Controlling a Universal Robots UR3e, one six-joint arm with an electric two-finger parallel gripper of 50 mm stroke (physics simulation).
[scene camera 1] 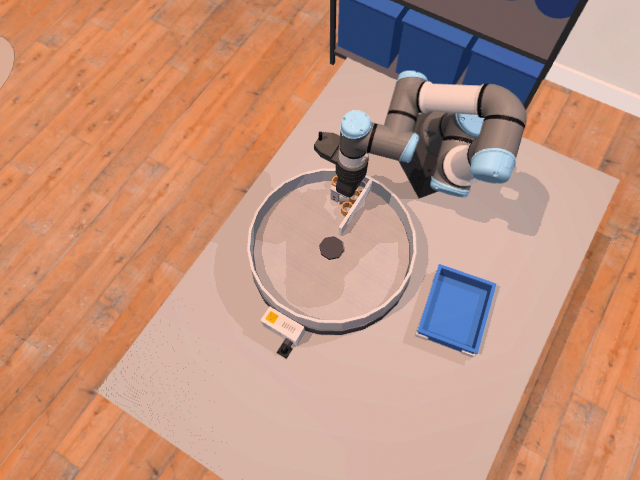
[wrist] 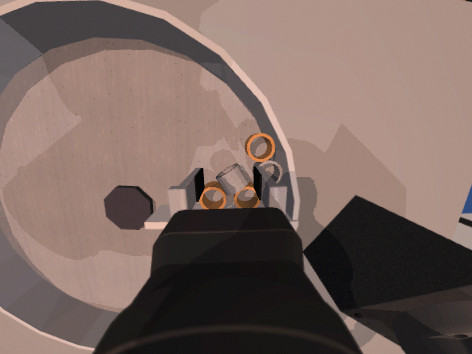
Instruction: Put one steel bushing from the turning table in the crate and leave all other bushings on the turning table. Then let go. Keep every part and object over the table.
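Where they show: gripper, between the fingertips: (scene camera 1: 340, 191) (wrist: 228, 177); arm's base, origin of its link: (scene camera 1: 443, 134) (wrist: 458, 325).
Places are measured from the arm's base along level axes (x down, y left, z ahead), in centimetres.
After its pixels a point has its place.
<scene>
My gripper (scene camera 1: 345, 197) @[x 5.2, y -16.1, z 25.8 cm] (wrist: 228, 177) @[x 5.2, y -16.1, z 25.8 cm] is open, pointing down inside the turning table (scene camera 1: 294, 232) @[x 10.2, y -21.6, z 40.1 cm] (wrist: 125, 100) @[x 10.1, y -24.4, z 37.9 cm]. In the wrist view a grey steel bushing (wrist: 233, 178) @[x 7.0, y -15.6, z 25.2 cm] lies on its side, seen between the fingers and not gripped. Two upright orange bushings, one at the left (wrist: 213, 197) and one at the right (wrist: 246, 197), also show between the fingers. An upright steel bushing (wrist: 271, 171) is partly hidden behind the right finger. Another orange bushing (scene camera 1: 334, 180) @[x 9.3, y -20.2, z 21.7 cm] (wrist: 260, 147) stands near the rim. The blue crate (scene camera 1: 467, 276) @[x 10.5, y 22.4, z 28.1 cm] is empty.
A pale divider (scene camera 1: 355, 207) @[x 5.5, y -10.4, z 27.8 cm] (wrist: 157, 225) @[x 5.2, y -10.9, z 33.5 cm] runs beside the bushings from near the dark hub (scene camera 1: 331, 248) @[x 9.3, y -10.7, z 39.4 cm] (wrist: 128, 207) @[x 9.3, y -11.1, z 39.0 cm] towards the rim. A white control box (scene camera 1: 282, 325) @[x 9.6, y -10.7, z 62.8 cm] sits at the turning table's near edge. Blue bins (scene camera 1: 434, 46) stand behind the arm.
</scene>
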